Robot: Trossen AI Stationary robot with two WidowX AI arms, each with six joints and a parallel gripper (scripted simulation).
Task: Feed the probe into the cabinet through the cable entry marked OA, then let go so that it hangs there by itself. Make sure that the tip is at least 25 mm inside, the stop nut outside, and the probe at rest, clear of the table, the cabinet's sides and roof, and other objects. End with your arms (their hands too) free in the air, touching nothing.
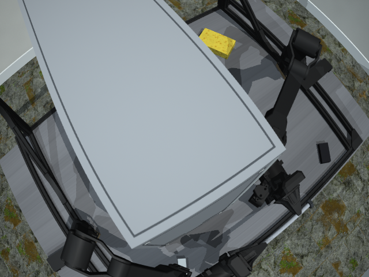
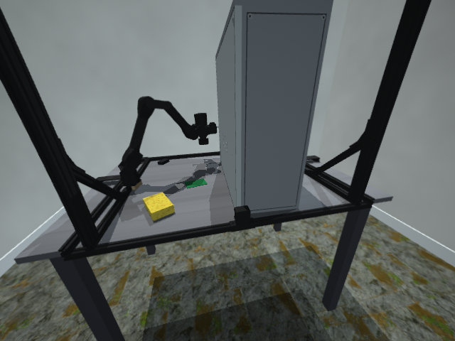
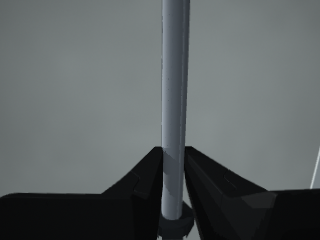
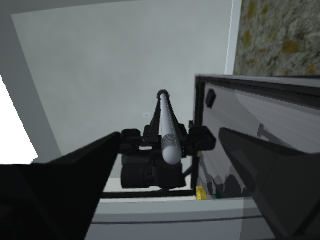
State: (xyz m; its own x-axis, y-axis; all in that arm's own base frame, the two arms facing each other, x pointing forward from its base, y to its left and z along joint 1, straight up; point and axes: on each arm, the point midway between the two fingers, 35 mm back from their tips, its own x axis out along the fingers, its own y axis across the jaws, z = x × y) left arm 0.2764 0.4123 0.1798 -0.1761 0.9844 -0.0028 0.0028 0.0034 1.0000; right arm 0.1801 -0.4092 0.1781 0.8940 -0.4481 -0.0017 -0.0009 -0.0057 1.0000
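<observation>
The probe lies 3 cm ahead of my left hand and 6 cm to the right of it.
</observation>
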